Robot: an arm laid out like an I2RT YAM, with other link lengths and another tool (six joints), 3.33 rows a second.
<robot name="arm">
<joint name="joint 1" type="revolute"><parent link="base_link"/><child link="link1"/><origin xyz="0 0 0.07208" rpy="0 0 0"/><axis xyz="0 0 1"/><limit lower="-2.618" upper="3.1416"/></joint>
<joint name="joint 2" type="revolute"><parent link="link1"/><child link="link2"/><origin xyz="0.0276 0.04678 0.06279" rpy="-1.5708 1.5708 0"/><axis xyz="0 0 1"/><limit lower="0" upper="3.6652"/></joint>
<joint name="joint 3" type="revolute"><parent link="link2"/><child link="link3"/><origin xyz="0 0.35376 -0.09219" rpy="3.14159 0 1.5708"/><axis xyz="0 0 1"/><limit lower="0" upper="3.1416"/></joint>
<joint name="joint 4" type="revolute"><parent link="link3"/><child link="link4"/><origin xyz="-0.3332 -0.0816 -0.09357" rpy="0 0 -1.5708"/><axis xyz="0 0 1"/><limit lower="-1.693" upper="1.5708"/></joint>
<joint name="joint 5" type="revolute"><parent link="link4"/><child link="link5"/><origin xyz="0.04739 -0.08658 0.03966" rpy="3.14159 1.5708 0"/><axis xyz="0 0 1"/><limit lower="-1.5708" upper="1.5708"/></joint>
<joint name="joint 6" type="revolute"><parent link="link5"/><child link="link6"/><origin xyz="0 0.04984 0.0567" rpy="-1.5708 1.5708 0"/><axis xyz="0 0 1"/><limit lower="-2.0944" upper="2.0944"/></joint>
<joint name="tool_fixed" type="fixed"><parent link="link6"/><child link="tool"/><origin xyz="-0.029 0.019 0.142" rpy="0.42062 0 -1.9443"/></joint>
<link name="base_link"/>
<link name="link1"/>
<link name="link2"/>
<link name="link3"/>
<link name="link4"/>
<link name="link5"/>
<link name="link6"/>
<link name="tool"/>
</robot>
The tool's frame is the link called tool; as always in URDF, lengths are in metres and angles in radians.
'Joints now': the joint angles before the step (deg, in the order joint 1, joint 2, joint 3, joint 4, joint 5, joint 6). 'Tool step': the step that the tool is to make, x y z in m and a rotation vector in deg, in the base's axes. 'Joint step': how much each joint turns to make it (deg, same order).
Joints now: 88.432, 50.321, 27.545, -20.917, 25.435, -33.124
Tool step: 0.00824, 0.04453, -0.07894, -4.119, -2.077, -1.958
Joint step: 0.233, 21.486, -3.133, 20.529, 3.090, 0.053
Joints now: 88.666, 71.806, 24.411, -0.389, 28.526, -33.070
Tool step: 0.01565, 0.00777, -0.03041, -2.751, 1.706, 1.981
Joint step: -4.822, 5.918, -0.648, 5.659, -5.670, -4.502
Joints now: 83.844, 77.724, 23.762, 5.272, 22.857, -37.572
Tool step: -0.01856, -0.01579, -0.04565, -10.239, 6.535, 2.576
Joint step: -0.173, 5.875, 1.990, -7.343, -5.967, 0.964
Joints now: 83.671, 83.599, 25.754, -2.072, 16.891, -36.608
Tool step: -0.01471, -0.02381, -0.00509, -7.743, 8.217, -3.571
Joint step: -1.134, 0.302, 4.568, -14.280, -5.511, 5.431
